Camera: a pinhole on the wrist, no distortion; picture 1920 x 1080 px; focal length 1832.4 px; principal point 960.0 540.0 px. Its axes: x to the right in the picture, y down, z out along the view. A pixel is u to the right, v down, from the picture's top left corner.
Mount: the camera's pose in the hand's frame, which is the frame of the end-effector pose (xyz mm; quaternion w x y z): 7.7 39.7 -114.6 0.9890 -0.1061 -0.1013 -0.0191
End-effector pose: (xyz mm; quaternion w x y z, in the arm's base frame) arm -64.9 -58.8 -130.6 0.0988 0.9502 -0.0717 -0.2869
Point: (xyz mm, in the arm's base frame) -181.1 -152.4 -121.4
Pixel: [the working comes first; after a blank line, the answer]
In the camera's frame: -51.5 17.4 208.9

508 692
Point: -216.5 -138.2 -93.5
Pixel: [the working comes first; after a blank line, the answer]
In the camera's frame: -98.2 11.2 212.3

112 636
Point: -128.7 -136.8 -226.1
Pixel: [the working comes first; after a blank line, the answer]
In the camera's frame: 54.0 -30.3 232.4

1386 301
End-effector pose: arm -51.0 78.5 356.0 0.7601 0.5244 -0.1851 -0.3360
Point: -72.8 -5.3 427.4
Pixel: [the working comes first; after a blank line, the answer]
In the camera's frame: 73.6 -41.4 196.9

1645 154
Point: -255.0 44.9 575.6
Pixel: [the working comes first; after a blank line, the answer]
In the camera's frame: -70.4 7.8 382.7

623 577
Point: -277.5 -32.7 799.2
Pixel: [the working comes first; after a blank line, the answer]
In the camera's frame: -19.8 155.2 562.3

895 1046
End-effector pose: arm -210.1 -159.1 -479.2 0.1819 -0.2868 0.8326 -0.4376
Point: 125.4 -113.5 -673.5
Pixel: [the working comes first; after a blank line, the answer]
In the camera's frame: -201.8 -59.8 426.3

92 283
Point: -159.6 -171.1 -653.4
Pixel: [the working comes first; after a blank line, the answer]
In the camera's frame: 19.7 29.5 259.2

1099 749
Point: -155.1 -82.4 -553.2
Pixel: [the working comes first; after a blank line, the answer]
In the camera's frame: -65.4 4.2 159.0

206 588
